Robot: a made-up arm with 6 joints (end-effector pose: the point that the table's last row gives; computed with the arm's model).
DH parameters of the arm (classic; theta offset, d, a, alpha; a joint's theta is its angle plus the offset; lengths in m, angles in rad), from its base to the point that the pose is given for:
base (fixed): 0 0.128 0 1.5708
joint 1: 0 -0.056 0.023 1.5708
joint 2: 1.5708 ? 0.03 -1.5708
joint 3: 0 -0.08 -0.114 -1.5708
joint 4: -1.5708 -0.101 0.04 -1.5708
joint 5: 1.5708 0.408 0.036 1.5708
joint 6: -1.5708 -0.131 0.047 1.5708
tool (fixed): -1.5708 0.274 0 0
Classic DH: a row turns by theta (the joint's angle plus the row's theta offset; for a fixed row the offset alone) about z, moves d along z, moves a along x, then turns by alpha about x.
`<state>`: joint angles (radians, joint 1 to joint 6).
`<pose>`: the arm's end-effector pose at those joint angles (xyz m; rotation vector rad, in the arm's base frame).
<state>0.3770 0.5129 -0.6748 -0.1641 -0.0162 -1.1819</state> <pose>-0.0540 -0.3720 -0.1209 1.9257 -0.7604 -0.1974</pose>
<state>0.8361 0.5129 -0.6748 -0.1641 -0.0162 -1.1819</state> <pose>0.0619 -0.3720 -0.1191 1.9943 -1.0577 0.2554</pose>
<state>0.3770 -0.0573 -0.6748 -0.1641 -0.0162 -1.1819</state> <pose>0.1850 -0.3933 -0.0263 1.8535 -0.2380 0.2013</pose>
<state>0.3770 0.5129 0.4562 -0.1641 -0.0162 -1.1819</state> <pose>-0.2893 -0.4190 0.4013 0.7996 -0.6458 -0.4841</pose>
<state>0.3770 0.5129 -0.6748 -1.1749 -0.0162 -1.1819</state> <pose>-0.4552 0.1104 -0.0672 1.9402 -0.9563 -1.3932</pose>
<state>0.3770 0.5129 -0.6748 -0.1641 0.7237 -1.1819</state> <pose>-0.1733 -0.3407 -0.1051 1.5478 -1.5546 -0.0404</pose>
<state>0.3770 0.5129 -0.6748 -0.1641 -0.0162 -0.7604</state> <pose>-0.0800 -0.3705 -0.0076 1.5258 -0.6583 -0.3301</pose>
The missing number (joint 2, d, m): -0.117
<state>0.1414 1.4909 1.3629 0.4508 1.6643 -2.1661</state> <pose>-0.0963 -0.4049 0.6749 1.0195 -0.2677 0.3519</pose>
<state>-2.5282 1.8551 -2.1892 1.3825 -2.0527 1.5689</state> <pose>-0.0171 -0.1616 -0.0724 -0.8622 1.9883 1.6157</pose>
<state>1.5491 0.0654 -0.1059 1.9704 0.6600 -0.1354</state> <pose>-0.2954 0.1661 0.6458 -0.8456 -1.3279 2.1365</pose>
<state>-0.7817 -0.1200 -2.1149 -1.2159 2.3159 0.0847</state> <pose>0.0882 -0.0193 0.6591 -0.6077 0.2858 -1.5458</pose>
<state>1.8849 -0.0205 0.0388 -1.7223 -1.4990 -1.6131</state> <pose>0.2949 0.2527 -0.3780 -2.9141 0.1214 -0.4629</pose>
